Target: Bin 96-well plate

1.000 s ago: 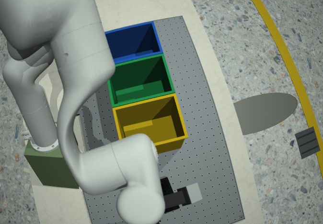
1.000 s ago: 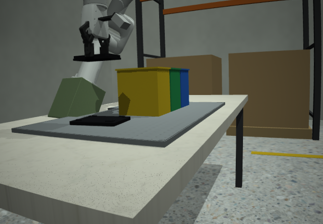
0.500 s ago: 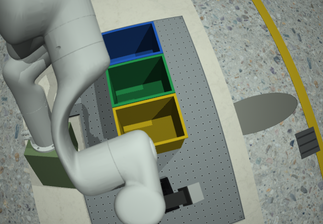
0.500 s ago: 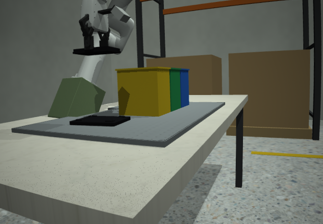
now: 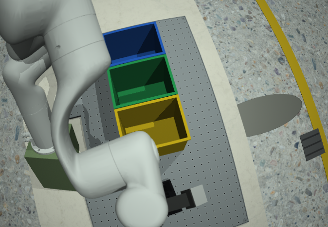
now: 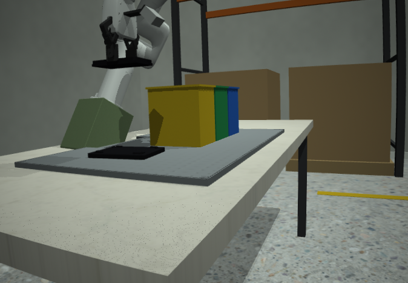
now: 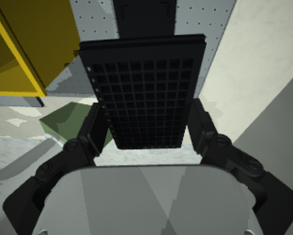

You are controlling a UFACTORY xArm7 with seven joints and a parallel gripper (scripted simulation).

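Right now my hand is 4 cm short of the blue bin, 48 cm to the right of it and 16 cm above it. Also, from my hand: black 96-well plate: 1 cm below; yellow bin: 5 cm ahead, 22 cm to the left, 16 cm below; black plate nest: 24 cm below.
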